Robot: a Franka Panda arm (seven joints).
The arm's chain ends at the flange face. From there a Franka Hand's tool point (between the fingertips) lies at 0.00 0.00 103.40 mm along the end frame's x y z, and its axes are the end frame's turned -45 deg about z.
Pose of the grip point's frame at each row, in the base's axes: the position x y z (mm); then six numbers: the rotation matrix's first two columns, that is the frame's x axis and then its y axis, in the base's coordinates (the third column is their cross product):
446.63 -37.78 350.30 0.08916 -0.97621 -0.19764 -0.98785 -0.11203 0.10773
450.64 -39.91 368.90 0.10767 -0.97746 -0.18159 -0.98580 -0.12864 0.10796
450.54 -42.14 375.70 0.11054 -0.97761 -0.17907 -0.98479 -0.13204 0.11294
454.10 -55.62 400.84 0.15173 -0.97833 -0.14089 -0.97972 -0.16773 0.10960
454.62 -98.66 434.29 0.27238 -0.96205 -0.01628 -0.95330 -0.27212 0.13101
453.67 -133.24 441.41 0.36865 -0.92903 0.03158 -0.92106 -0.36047 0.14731
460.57 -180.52 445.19 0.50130 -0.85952 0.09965 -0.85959 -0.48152 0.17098
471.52 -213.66 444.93 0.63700 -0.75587 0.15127 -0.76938 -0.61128 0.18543
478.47 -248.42 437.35 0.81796 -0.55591 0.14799 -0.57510 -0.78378 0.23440
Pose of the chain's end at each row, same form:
459.79 -56.97 451.05 -0.63547 -0.76950 -0.06358 -0.76156 0.61107 0.21593
463.97 -57.22 469.97 -0.62093 -0.78213 -0.05206 -0.77320 0.60021 0.20474
464.40 -59.08 476.76 -0.61819 -0.78464 -0.04676 -0.77452 0.59791 0.20648
467.63 -68.17 502.58 -0.58548 -0.81039 -0.02213 -0.80006 0.57318 0.17712
468.11 -96.57 536.78 -0.48148 -0.87269 0.08113 -0.86669 0.48785 0.10415
466.64 -124.62 543.63 -0.39061 -0.91181 0.12649 -0.91196 0.40203 0.08183
470.80 -162.80 546.54 -0.25335 -0.94826 0.19136 -0.96229 0.26729 0.05044
476.45 -189.41 545.32 -0.09361 -0.96672 0.23808 -0.99446 0.10224 0.02415
479.95 -219.79 536.70 0.17173 -0.94730 0.27039 -0.98504 -0.16113 0.06110

